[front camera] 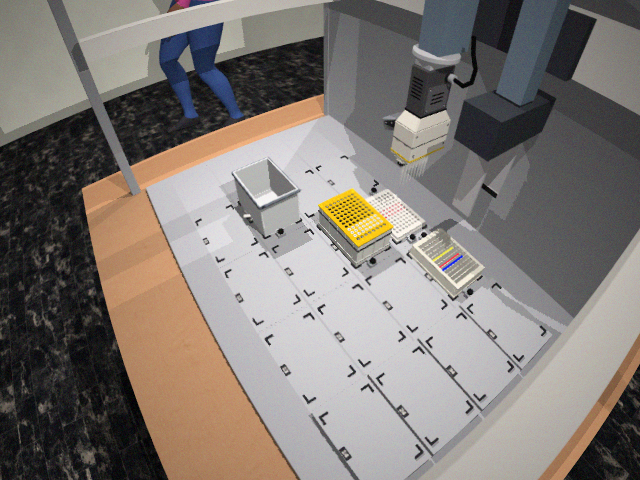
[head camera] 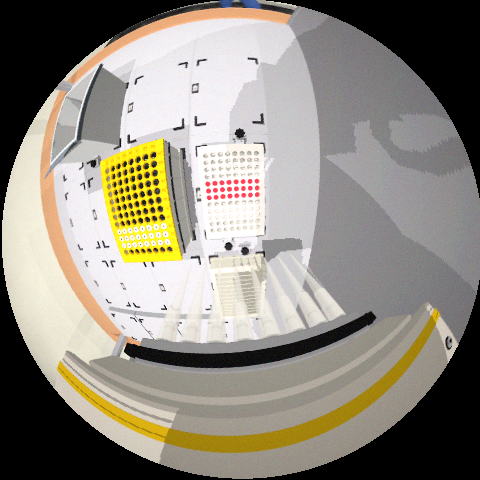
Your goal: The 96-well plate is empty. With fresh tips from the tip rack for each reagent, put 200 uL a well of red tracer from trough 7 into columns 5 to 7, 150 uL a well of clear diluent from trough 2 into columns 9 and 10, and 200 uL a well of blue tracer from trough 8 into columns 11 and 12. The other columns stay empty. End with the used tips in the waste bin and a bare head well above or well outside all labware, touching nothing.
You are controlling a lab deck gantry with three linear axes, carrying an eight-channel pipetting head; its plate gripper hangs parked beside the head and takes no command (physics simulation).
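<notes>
The pipetting head (front camera: 421, 135) carries eight pale tips (front camera: 413, 170) (head camera: 247, 325), high above the deck and clear of labware. The white plate (front camera: 397, 212) (head camera: 234, 189) shows red in three middle columns; clear liquid elsewhere cannot be told. The yellow tip rack (front camera: 355, 217) (head camera: 141, 200) has three rows of white-ringed tips near one end; its other holes look dark. The trough rack (front camera: 421, 253) (head camera: 216, 287) shows yellow, red and blue strips in the front view. The waste bin (front camera: 279, 212) (head camera: 107, 110) stands open. The plate gripper (front camera: 471, 192) hangs beside the head, its fingers too faint to read.
A dark block (front camera: 504, 124) on a blue-grey column hangs beside the head. The grey back wall (front camera: 542, 217) rises behind the plate and trough rack. Black corner marks and small knobs lie on the deck (front camera: 361, 320). A person's legs (front camera: 201, 72) show beyond the deck.
</notes>
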